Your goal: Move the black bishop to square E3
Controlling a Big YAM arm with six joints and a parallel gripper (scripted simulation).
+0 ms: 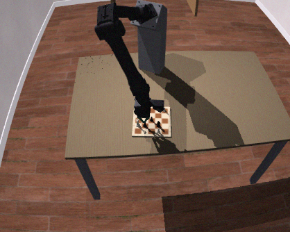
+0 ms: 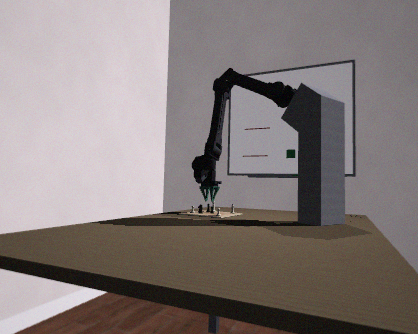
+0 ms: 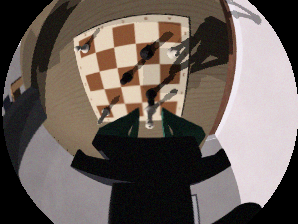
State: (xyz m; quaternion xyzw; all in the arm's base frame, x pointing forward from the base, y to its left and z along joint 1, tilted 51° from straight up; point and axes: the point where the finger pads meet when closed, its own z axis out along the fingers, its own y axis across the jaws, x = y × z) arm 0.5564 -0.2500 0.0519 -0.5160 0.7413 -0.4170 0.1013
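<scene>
Now: the black bishop 4 cm below my hand. Round my hand: chessboard: 6 cm to the left, 6 cm below, 1 cm behind.
</scene>
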